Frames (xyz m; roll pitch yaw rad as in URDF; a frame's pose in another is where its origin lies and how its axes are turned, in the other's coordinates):
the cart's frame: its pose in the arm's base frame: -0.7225 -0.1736 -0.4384 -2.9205 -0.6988 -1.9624
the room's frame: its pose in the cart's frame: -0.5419 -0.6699 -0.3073 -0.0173 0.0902 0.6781
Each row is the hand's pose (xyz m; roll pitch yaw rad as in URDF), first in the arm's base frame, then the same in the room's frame.
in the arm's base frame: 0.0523 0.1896 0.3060 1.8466 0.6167 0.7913
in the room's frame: 0.3962 -0.4125 -0.4919 -0.8870 0.0525 2.7779
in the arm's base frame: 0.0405 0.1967 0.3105 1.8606 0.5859 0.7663
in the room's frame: 0.4056 -0.4036 -0.4986 -0.8569 0.0723 2.8092
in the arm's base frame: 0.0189 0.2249 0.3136 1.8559 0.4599 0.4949
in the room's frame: 0.4152 -0.3750 -0.5175 -0.7062 0.0689 3.0762
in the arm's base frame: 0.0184 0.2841 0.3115 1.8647 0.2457 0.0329
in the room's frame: 0.3946 -0.3355 -0.5566 -0.5262 -0.0354 -2.7360
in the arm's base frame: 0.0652 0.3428 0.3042 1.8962 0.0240 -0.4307
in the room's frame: 0.3330 -0.3200 -0.5973 -0.4882 -0.1950 -2.2487
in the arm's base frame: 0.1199 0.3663 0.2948 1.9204 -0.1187 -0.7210
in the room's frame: 0.2759 -0.3305 -0.6133 -0.5538 -0.2781 -1.9275
